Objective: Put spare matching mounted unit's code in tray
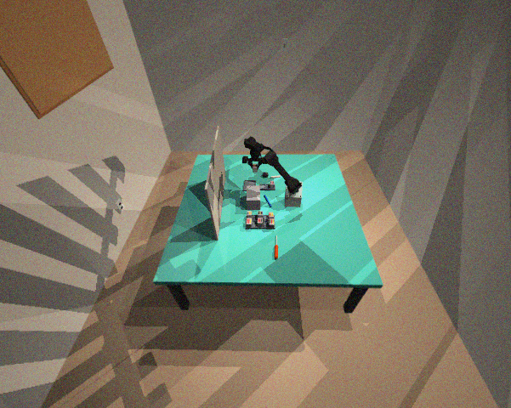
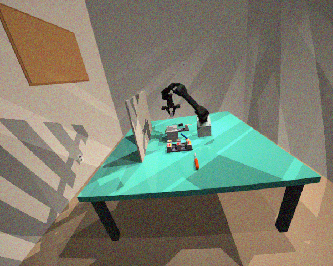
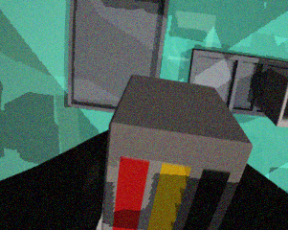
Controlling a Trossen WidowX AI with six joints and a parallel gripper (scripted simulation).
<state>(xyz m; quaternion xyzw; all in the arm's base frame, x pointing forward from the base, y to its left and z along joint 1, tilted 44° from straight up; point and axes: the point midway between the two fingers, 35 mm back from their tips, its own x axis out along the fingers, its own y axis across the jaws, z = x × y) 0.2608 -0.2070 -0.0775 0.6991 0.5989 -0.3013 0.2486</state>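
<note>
Now: the dark-rimmed tray 17 cm below my gripper tip, 5 cm ahead of it and 1 cm to the right of it. Round my gripper tip: pale mounted unit 19 cm to the left, 12 cm below, 2 cm ahead; grey spare 2 cm above; blue pen 18 cm to the left, 17 cm below, 9 cm behind.
</note>
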